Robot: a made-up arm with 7 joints. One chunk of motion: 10 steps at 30 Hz.
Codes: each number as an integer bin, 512 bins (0 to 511) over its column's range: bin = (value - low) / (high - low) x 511, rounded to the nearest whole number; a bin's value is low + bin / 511 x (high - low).
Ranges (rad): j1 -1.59..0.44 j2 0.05..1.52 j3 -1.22..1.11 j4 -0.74..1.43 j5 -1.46..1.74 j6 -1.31..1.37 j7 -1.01..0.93
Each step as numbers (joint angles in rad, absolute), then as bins.
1 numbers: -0.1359 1.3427 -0.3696 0.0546 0.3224 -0.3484 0.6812
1 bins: 366 449 187 187 285 183 445
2 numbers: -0.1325 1.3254 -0.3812 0.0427 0.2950 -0.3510 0.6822
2 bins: 367 443 184 184 280 183 446
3 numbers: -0.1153 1.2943 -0.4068 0.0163 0.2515 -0.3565 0.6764
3 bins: 371 433 178 178 273 182 444
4 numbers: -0.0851 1.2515 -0.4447 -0.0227 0.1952 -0.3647 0.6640
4 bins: 379 418 170 169 264 180 441
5 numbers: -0.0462 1.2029 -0.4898 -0.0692 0.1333 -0.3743 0.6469
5 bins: 389 401 160 158 254 178 436
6 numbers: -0.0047 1.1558 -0.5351 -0.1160 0.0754 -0.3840 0.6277
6 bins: 399 384 150 147 245 177 431
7 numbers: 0.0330 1.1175 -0.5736 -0.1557 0.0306 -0.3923 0.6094
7 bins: 409 371 142 138 238 175 427
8 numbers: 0.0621 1.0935 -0.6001 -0.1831 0.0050 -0.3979 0.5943
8 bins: 416 363 136 131 234 174 423
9 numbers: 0.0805 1.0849 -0.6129 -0.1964 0.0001 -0.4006 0.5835
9 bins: 421 360 133 128 233 173 420
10 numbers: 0.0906 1.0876 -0.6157 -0.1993 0.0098 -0.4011 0.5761
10 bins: 423 361 133 127 235 173 418
